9 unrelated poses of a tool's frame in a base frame.
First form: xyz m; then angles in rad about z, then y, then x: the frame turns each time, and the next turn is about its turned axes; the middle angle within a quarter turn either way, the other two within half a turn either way.
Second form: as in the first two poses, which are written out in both.
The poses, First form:
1: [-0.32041 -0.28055 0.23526 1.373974 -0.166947 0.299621]
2: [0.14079 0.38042 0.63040 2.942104 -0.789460 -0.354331]
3: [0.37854 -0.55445 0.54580 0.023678 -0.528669 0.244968]
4: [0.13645 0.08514 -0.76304 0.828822 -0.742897 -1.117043]
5: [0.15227 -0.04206 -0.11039 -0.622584 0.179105 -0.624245]
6: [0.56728 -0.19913 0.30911 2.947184 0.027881 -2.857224]
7: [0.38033 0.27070 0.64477 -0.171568 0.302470 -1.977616]
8: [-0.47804 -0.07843 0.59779 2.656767 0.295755 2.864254]
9: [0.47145 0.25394 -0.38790 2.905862 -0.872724 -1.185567]
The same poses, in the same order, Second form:
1: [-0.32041 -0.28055 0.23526 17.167 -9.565 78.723]
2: [0.14079 0.38042 0.63040 -20.302 -45.233 168.570]
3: [0.37854 -0.55445 0.54580 14.036 -30.291 1.357]
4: [0.13645 0.08514 -0.76304 -64.002 -42.565 47.488]
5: [0.15227 -0.04206 -0.11039 -35.767 10.262 -35.671]
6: [0.56728 -0.19913 0.30911 -163.707 1.597 168.861]
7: [0.38033 0.27070 0.64477 -113.309 17.330 -9.830]
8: [-0.47804 -0.07843 0.59779 164.110 16.946 152.222]
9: [0.47145 0.25394 -0.38790 -67.928 -50.003 166.494]
